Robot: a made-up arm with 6 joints. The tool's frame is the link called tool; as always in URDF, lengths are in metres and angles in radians. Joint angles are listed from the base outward.
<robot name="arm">
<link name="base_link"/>
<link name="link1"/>
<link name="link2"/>
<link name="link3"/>
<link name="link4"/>
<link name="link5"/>
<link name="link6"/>
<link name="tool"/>
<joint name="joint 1" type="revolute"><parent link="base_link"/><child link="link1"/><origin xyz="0 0 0.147" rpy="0 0 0"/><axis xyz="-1 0 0"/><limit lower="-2.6" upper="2.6"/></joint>
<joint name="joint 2" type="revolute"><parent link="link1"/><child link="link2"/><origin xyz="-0.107 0.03 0.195" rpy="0 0 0"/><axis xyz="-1 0 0"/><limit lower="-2.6" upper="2.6"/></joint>
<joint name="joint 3" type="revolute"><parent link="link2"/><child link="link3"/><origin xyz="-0.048 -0.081 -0.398" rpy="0 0 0"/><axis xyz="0 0 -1"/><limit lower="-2.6" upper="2.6"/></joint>
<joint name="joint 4" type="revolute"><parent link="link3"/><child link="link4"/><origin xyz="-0.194 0.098 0.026" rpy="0 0 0"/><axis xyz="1 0 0"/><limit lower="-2.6" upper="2.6"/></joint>
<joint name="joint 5" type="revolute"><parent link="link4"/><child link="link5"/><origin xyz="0.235 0.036 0.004" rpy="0 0 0"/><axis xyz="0 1 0"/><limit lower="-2.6" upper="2.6"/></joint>
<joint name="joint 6" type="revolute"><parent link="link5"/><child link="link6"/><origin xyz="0.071 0.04 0.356" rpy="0 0 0"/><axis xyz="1 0 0"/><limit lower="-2.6" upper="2.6"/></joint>
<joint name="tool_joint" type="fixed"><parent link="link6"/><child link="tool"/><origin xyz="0.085 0.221 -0.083" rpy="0 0 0"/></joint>
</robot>
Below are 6 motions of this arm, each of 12 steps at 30 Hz.
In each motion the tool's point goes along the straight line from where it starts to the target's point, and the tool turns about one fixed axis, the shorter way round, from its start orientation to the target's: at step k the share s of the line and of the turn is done. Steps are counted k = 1, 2, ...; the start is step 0. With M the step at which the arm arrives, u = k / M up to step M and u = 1 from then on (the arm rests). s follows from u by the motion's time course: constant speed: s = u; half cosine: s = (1 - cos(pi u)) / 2; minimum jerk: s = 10 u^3 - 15 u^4 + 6 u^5.
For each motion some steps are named. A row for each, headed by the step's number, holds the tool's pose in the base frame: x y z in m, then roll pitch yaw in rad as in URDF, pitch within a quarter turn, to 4 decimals.
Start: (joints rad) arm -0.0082 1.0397 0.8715 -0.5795 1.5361 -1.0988
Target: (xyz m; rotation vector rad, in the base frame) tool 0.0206 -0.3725 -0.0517 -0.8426 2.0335 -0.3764
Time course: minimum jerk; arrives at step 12
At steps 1, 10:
1: 0.0317 -0.5178 0.1805 -1.9449 0.1075 -1.9807
10: 0.0210 -0.3777 -0.0434 -2.3581 0.6441 -2.0718

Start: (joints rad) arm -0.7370 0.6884 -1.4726 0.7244 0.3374 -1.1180
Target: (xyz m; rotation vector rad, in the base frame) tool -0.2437 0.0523 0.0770 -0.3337 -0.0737 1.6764
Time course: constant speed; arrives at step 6
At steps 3, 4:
3: -0.2515 0.0572 0.0697 -0.3094 0.1887 1.6845
4: -0.2489 0.0556 0.0721 -0.2888 0.1844 1.6794

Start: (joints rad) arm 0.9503 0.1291 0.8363 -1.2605 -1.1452 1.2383
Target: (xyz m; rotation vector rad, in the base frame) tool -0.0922 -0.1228 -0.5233 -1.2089 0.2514 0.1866
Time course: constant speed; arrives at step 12
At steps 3, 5, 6, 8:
3: -0.0444 -0.0179 -0.4866 -1.2104 0.1568 0.2935
5: -0.0550 -0.0412 -0.4948 -1.2084 0.1874 0.2310
6: -0.0603 -0.0528 -0.4988 -1.2081 0.2027 0.1996
8: -0.0709 -0.0762 -0.5070 -1.2090 0.2333 0.1366

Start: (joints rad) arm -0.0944 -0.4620 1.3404 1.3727 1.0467 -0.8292
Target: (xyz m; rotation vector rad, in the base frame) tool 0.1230 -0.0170 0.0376 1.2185 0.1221 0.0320
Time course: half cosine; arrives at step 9
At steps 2, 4, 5, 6, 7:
2: 0.0901 -0.0891 0.0153 1.2044 0.2781 -0.1363
4: 0.1012 -0.0649 0.0228 1.2161 0.2111 -0.0588
5: 0.1076 -0.0507 0.0272 1.2204 0.1714 -0.0141
6: 0.1137 -0.0374 0.0313 1.2228 0.1341 0.0274
7: 0.1186 -0.0265 0.0346 1.2236 0.1035 0.0610

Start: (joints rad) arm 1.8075 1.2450 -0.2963 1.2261 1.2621 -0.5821
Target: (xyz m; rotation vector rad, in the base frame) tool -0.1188 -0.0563 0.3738 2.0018 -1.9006 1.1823
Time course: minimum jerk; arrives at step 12
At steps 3, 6, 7, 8, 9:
3: -0.0085 -0.0717 0.2643 -2.2958 -0.2792 -1.5640
6: -0.0573 -0.0649 0.3127 -2.4336 -0.4409 -1.6392
7: -0.0761 -0.0622 0.3315 -2.4862 -0.5058 -1.6630
8: -0.0930 -0.0599 0.3482 -2.5333 -0.5645 -1.6816
9: -0.1061 -0.0581 0.3612 -2.5703 -0.6107 -1.6942

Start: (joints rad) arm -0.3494 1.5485 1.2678 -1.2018 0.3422 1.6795
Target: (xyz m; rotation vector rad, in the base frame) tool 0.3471 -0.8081 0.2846 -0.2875 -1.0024 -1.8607
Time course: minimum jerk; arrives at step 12
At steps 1, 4, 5, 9, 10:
1: 0.5457 -0.4311 0.4707 0.4958 -1.0754 -1.6130
4: 0.5049 -0.5087 0.4324 0.5863 -0.9885 -1.7881
5: 0.4776 -0.5605 0.4068 0.6259 -0.9267 -1.8856
9: 0.3678 -0.7689 0.3040 0.6834 -0.6659 -2.1899
10: 0.3542 -0.7946 0.2912 0.6828 -0.6332 -2.2219

